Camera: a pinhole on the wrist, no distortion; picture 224 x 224 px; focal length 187.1 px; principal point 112.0 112.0 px. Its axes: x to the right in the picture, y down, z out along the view. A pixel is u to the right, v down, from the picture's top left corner.
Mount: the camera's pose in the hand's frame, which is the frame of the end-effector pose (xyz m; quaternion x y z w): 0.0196 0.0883 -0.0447 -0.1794 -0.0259 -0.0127 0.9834
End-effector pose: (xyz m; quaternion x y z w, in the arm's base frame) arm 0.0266 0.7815 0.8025 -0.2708 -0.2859 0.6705 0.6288
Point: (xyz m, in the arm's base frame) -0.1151 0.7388 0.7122
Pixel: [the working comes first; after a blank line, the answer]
In the camera's frame: -0.0493 0.0393 0.1105

28.5 178.5
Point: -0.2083 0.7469 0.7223
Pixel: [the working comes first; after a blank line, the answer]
In the camera's frame: -0.0323 0.0665 0.1989

81.7 174.6
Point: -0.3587 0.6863 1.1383
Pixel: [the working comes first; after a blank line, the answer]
In the camera's frame: -0.0596 -0.2578 0.5046

89.9 16.4
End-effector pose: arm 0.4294 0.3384 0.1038 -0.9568 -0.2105 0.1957 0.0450
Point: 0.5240 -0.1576 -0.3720
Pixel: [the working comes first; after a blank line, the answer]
In the camera's frame: 0.0371 0.2921 0.5821

123.9 205.9
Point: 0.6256 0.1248 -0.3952
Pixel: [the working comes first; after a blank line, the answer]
In the camera's frame: 0.2509 0.1061 0.4805

209.7 153.3
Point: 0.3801 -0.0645 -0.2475
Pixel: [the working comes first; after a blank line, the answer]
In the camera's frame: -0.0886 0.1575 0.4773

77.3 173.8
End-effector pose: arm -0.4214 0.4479 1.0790 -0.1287 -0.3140 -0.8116 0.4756
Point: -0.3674 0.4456 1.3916
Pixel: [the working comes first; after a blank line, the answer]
In the camera's frame: 0.1269 -0.0199 0.2836

195.7 98.9
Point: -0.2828 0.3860 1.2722
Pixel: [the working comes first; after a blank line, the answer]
In the camera's frame: 0.0557 0.0700 0.1749

171.6 186.9
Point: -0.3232 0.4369 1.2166
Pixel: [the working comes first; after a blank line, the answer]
In the camera's frame: 0.0140 0.0019 0.1442

130.1 114.5
